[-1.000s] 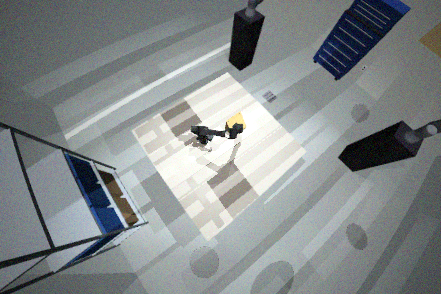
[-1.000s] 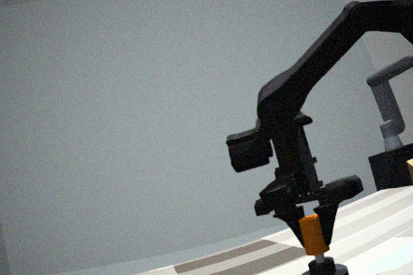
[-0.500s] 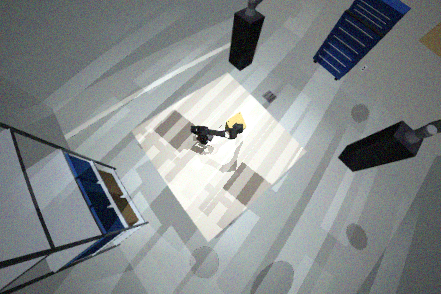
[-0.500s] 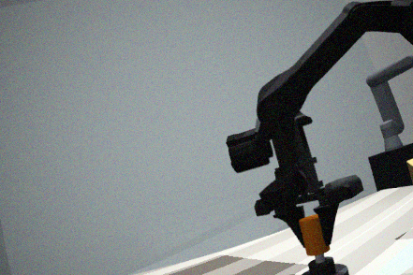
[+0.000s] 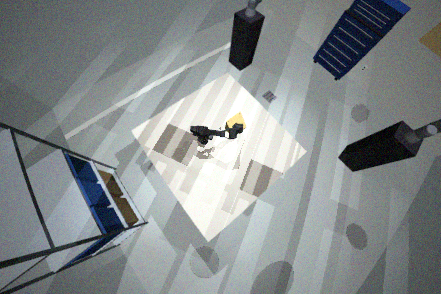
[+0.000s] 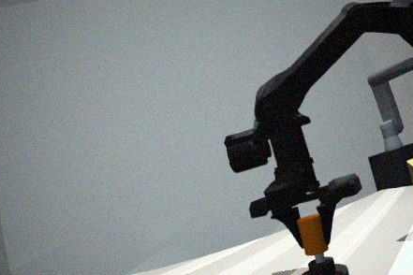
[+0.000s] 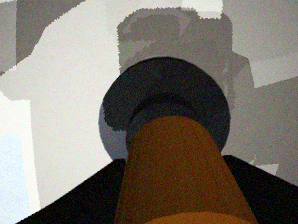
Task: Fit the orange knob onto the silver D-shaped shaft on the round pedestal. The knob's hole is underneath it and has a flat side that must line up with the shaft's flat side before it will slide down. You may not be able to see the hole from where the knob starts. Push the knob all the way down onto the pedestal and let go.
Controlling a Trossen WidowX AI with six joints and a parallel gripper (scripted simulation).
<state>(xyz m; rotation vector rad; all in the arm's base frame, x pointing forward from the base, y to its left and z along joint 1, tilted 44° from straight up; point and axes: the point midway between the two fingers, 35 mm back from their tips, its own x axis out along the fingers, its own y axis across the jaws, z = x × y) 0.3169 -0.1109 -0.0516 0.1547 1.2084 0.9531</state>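
Right now the dark round pedestal is 40 mm below my gripper tip. The rest, counted from my gripper tip: orange knob: 30 mm above.
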